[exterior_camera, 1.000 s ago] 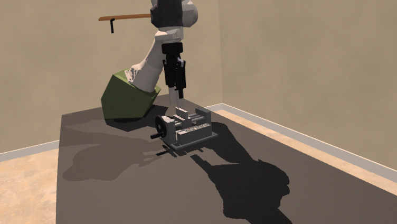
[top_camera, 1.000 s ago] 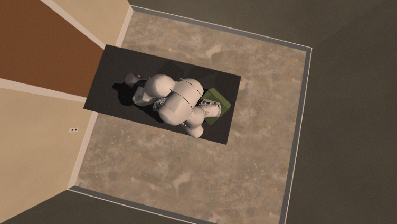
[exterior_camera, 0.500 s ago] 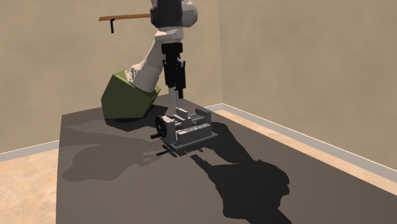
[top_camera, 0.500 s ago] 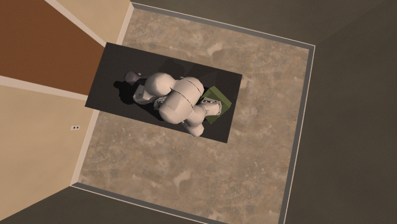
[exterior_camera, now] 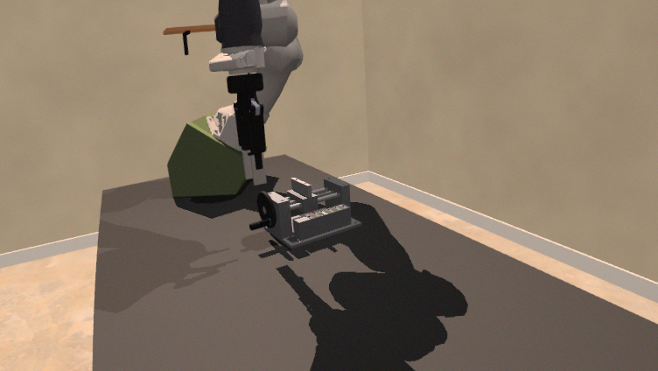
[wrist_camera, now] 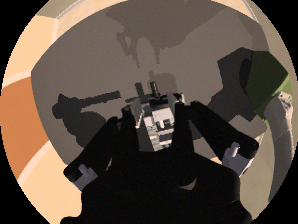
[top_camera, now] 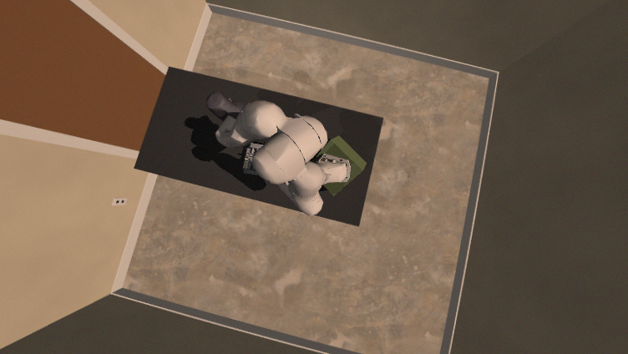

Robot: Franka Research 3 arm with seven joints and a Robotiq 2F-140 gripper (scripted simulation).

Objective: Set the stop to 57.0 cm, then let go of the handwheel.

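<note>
The handwheel is 13 cm below my hand, 1 cm to the left of it and 1 cm behind it. The rest, counted from my hand: grey stop fixture 12 cm to the left, 10 cm below, 1 cm behind.
</note>
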